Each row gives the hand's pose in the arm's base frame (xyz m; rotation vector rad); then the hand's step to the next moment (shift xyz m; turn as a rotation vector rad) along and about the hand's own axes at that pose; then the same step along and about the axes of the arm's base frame.
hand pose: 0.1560 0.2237 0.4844 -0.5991 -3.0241 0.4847
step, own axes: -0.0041 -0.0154 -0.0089 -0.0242 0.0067 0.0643
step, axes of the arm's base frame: -0.0012 -0.0124 0.0133 0.0197 -0.0223 -0.0623
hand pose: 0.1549 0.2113 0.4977 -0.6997 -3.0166 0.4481
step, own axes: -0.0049 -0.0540 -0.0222 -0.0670 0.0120 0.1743
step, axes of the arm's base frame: -0.0171 -0.0424 0.0366 0.0522 -0.0663 -0.1670
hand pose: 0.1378 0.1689 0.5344 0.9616 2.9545 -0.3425
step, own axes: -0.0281 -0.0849 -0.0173 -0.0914 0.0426 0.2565
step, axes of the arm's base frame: -0.0258 -0.0794 0.0364 0.0855 -0.0738 -0.2514
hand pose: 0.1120 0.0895 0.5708 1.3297 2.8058 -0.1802
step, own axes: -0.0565 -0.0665 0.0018 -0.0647 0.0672 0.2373
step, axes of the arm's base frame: -0.0156 -0.0854 0.0087 0.0879 -0.0356 -0.2367
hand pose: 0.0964 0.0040 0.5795 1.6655 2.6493 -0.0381
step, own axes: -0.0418 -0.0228 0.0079 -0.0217 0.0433 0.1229
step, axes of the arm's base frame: -0.0024 -0.0477 -0.0066 0.0481 -0.0041 -0.1230
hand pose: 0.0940 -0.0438 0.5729 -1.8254 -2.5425 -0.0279
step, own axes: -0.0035 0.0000 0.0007 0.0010 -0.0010 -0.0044
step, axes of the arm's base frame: 0.0011 -0.0033 -0.0008 -0.0013 0.0005 0.0044
